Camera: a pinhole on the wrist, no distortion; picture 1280 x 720 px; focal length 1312.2 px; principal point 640.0 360.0 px. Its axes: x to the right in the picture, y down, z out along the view. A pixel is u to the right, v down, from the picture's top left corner.
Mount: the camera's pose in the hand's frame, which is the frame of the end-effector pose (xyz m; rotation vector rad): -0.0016 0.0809 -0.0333 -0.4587 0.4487 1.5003
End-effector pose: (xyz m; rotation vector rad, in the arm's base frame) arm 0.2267 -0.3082 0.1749 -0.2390 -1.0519 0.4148
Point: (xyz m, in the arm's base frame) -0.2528 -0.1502 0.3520
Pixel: 80 334
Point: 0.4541 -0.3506 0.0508
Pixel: behind the camera
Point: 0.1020 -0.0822 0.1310
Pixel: 1139 282
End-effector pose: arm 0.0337 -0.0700 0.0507 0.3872 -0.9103 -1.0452
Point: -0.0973 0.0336 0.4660
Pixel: 413 120
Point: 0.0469 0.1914 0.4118
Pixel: 961 563
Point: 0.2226 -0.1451 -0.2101
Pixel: behind the camera
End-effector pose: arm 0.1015 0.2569 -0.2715 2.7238 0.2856 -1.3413
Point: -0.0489 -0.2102 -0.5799
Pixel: 794 126
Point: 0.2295 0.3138 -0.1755
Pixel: behind the camera
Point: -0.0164 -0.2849 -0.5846
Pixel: 951 113
